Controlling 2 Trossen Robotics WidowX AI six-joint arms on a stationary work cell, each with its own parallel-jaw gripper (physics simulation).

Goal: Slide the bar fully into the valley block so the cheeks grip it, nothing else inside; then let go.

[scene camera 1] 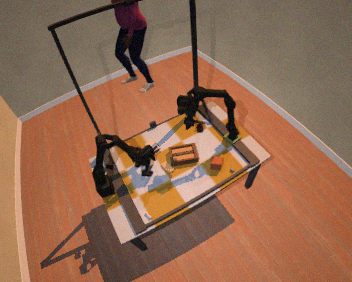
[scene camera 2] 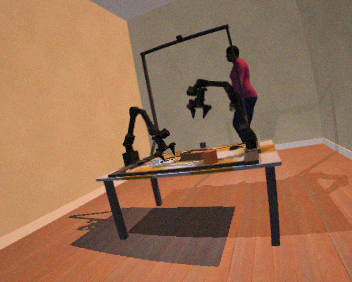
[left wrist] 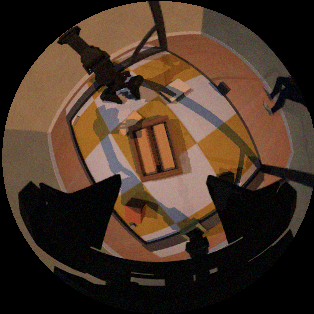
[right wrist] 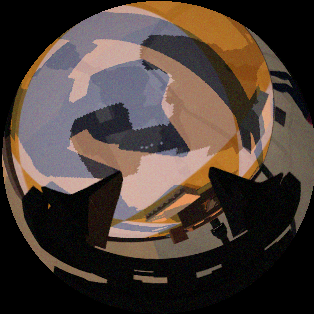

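Seen in the pictures: left gripper, fingertip midpoint: (scene camera 1: 187,125) (scene camera 2: 198,118) (left wrist: 165,179); right gripper, fingertip midpoint: (scene camera 1: 153,166) (scene camera 2: 170,158) (left wrist: 129,100) (right wrist: 166,173); left arm's base, link origin: (scene camera 1: 232,136) (scene camera 2: 251,148) (left wrist: 194,233); right arm's base, link origin: (scene camera 1: 101,182) (scene camera 2: 129,151).
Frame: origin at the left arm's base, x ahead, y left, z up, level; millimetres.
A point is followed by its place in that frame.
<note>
A brown block (scene camera 1: 183,153) (left wrist: 175,150) @[x 342, y -164, z 21 mm] (right wrist: 195,215) @[x 498, y -128, z 8 mm] with two light orange strips and a dark groove between them looks like the valley block; it lies mid-table. I cannot tell which piece is the bar. A flat tan piece (scene camera 1: 168,167) @[x 537, y -101, z -15 mm] (right wrist: 177,204) @[x 548, y -132, z -14 mm] lies beside it. A pale block (left wrist: 179,91) @[x 498, y -339, z -9 mm] (right wrist: 262,114) @[x 547, y -336, z -9 mm] lies farther off. My left gripper (scene camera 1: 190,126) @[x 332, y -129, z 250 mm] (scene camera 2: 200,116) @[x 332, y -129, z 250 mm] (left wrist: 165,179) @[x 332, y -129, z 250 mm] is open and empty, high above the table. My right gripper (scene camera 1: 151,161) @[x 615, y -174, z -18 mm] (scene camera 2: 168,153) @[x 615, y -174, z -18 mm] (left wrist: 129,100) @[x 615, y -174, z -18 mm] (right wrist: 166,173) @[x 615, y -174, z -18 mm] is open and empty, low over the table, apart from the brown block.
A red-orange block (scene camera 1: 216,162) @[x 281, y 111, z 45 mm] (scene camera 2: 209,155) @[x 263, y 141, z 23 mm] (left wrist: 135,212) @[x 270, y 79, z 45 mm] lies on the table to the right of the brown block in scene camera 1. A small dark box (scene camera 1: 199,128) @[x 131, y -243, z -13 mm] lies near the far edge. A frame post (scene camera 1: 194,50) @[x -13, y -449, z 553 mm] rises behind the table. A person (scene camera 2: 243,82) stands behind.
</note>
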